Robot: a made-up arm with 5 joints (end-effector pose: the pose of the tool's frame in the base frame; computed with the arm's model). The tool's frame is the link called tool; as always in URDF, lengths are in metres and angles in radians.
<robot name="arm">
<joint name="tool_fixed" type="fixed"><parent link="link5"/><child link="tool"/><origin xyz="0.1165 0.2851 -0.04" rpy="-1.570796 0 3.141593"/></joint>
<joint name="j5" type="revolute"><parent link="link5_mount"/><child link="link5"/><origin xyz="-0.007 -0.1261 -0.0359" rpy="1.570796 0 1.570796"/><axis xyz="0 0 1"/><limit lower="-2.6" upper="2.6"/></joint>
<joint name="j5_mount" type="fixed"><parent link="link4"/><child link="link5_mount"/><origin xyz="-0.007 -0.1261 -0.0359" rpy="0 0 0"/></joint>
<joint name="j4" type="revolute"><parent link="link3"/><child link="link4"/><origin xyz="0.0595 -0.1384 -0.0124" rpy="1.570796 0 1.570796"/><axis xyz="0 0 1"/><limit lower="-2.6" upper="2.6"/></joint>
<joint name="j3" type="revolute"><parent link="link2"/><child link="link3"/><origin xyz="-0.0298 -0.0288 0.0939" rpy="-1.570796 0 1.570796"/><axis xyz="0 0 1"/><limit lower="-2.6" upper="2.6"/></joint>
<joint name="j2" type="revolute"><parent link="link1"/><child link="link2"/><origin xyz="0.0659 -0.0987 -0.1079" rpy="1.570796 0 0"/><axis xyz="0 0 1"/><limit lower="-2.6" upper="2.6"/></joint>
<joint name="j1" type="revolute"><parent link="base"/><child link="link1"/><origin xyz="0 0 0.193" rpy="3.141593 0 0"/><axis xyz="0 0 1"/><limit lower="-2.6" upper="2.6"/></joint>
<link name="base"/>
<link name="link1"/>
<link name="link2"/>
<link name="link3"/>
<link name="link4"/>
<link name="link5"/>
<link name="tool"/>
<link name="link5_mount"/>
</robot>
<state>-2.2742 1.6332 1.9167 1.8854 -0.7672</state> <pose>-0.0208 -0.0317 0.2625 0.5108 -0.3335 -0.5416 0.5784</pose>
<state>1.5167 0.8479 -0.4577 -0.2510 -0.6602</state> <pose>0.4236 -0.0016 0.3245 0.5944 0.6117 0.3032 -0.4250</pose>
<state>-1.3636 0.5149 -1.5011 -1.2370 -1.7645</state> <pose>-0.0011 0.1020 0.5028 0.0507 -0.0796 0.4197 0.9027</pose>
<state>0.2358 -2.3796 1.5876 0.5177 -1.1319</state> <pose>0.2581 0.1289 0.4071 0.3646 0.2371 -0.5760 -0.6922</pose>
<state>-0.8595 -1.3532 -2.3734 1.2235 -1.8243</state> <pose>0.0928 0.0264 0.3337 0.1596 0.0623 -0.6197 -0.7659</pose>
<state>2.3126 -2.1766 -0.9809 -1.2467 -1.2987</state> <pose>0.1572 -0.1408 0.1494 0.4809 -0.7365 0.3001 -0.3690</pose>
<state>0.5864 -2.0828 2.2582 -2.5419 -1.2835</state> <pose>0.1935 0.0946 0.3215 0.3431 -0.1441 0.8233 -0.4286</pose>
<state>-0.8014 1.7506 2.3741 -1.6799 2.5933</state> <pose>-0.2241 -0.4115 0.5226 0.3324 0.3281 0.7123 0.5239</pose>
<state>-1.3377 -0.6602 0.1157 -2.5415 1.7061</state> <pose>-0.6360 -0.1371 -0.0719 0.3900 -0.5185 -0.0882 -0.7558</pose>
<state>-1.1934 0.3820 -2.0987 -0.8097 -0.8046</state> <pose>-0.1640 0.1404 0.5259 0.2702 0.6258 0.3923 0.6176</pose>
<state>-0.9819 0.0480 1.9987 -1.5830 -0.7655</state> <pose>-0.0410 0.0200 0.2812 0.0271 -0.9372 0.2926 0.1877</pose>
